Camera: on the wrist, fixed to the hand. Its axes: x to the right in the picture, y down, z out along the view.
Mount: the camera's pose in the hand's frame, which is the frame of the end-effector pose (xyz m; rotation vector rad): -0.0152 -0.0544 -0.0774 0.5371 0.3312 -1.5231
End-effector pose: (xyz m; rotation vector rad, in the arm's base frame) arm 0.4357 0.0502 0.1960 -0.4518 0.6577 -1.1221
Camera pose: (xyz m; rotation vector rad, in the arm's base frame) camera 0.3418 0.0432 0.1780 -0.2442 0.1549 -2.7679
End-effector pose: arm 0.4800 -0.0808 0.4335 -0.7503 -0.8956 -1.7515
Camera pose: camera 0.4271 -0.1256 0.3673 -0.8206 1.7337 2.4238
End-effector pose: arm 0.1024 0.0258 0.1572 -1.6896 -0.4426 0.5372
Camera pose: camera 0.1347 -0.0353 0.2236 -0.5525 -1.0409 -0.6889
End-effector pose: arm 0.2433 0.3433 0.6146 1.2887 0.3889 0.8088
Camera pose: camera 0.1982 0.3827 0.5398 0.9198 1.6569 -0.4443
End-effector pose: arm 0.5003 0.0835 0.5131 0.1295 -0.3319 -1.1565
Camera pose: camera 0.4722 0.0702 0.4225 1.1863 -0.2053 -2.4640
